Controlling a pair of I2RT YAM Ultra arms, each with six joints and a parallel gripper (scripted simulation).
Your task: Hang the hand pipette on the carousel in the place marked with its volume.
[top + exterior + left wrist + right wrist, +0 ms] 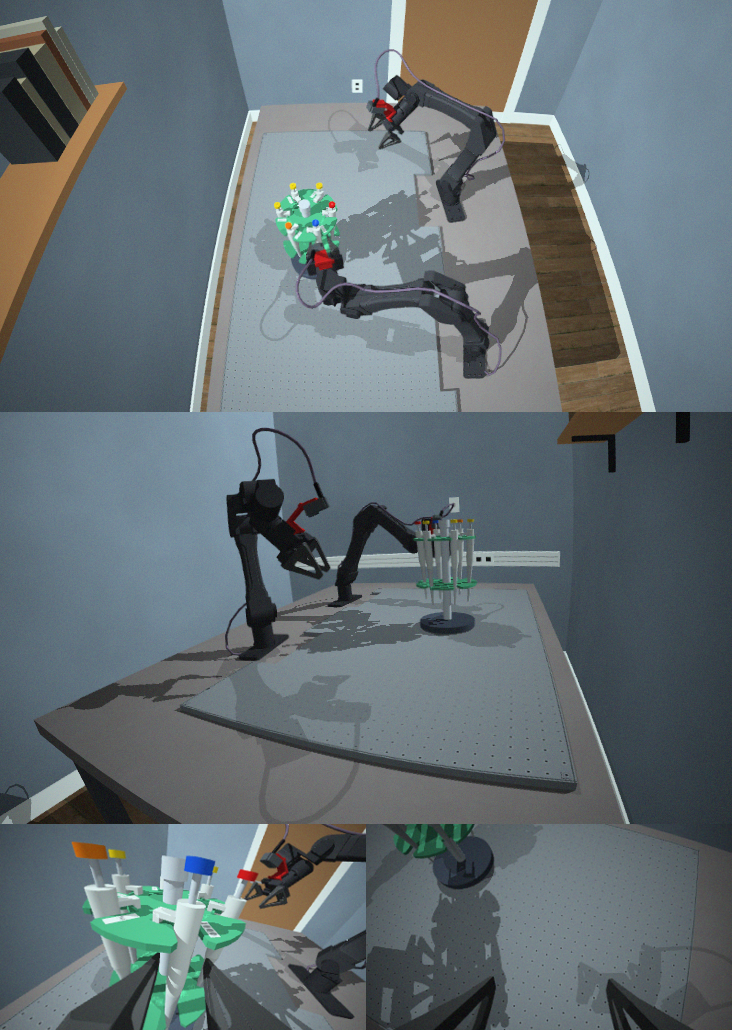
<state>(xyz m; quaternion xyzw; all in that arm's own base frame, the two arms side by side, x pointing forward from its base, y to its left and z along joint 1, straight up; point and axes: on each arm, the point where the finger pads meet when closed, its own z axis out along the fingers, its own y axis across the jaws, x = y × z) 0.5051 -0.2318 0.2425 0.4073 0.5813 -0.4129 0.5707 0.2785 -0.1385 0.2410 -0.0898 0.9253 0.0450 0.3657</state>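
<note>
Now: left hand 3 cm above the white hand pipette and 2 cm short of it.
</note>
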